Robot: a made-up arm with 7 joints.
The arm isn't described. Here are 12 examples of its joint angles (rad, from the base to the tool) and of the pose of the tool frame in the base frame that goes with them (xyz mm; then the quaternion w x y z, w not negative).
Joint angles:
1: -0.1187 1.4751 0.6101 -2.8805 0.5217 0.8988 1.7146
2: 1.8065 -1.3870 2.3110 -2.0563 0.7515 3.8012 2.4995
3: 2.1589 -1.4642 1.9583 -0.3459 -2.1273 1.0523 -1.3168
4: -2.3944 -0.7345 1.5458 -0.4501 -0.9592 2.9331 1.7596
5: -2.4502 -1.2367 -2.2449 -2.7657 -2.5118 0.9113 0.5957
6: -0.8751 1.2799 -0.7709 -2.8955 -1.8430 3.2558 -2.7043
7: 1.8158 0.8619 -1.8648 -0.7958 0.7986 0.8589 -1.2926
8: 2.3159 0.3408 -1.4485 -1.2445 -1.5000 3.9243 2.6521
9: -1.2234 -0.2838 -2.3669 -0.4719 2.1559 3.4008 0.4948
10: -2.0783 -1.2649 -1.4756 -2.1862 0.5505 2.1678 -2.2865
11: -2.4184 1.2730 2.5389 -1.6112 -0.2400 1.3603 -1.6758
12: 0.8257 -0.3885 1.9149 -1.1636 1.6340 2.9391 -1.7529
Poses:
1: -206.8 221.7 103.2 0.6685 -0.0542 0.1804 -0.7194
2: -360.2 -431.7 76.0 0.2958 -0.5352 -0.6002 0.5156
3: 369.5 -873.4 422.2 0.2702 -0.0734 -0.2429 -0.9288
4: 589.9 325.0 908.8 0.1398 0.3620 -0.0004 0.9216
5: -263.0 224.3 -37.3 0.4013 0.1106 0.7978 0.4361
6: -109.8 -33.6 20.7 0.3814 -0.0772 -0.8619 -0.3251
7: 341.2 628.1 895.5 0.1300 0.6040 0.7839 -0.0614
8: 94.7 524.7 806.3 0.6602 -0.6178 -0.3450 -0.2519
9: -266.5 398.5 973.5 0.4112 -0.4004 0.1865 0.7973
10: -554.3 413.6 392.6 0.7270 0.4565 -0.4684 0.2089
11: 138.5 -429.6 1007.8 0.0942 0.5758 0.6832 0.4391
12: -596.3 159.4 879.1 0.7327 0.1447 -0.6222 -0.2347
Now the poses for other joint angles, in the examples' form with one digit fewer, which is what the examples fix.
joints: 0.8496 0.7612 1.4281 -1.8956 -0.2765 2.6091 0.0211
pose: -333 671 534 0.378 -0.431 -0.813 0.101
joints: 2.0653 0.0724 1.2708 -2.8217 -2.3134 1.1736 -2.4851
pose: -413 -60 99 0.864 -0.382 -0.319 0.079
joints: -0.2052 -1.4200 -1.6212 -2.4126 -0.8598 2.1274 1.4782
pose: -87 -608 351 0.339 -0.225 0.907 -0.107
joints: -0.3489 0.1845 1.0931 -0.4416 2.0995 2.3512 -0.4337
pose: 416 86 1156 0.932 -0.150 -0.197 -0.264
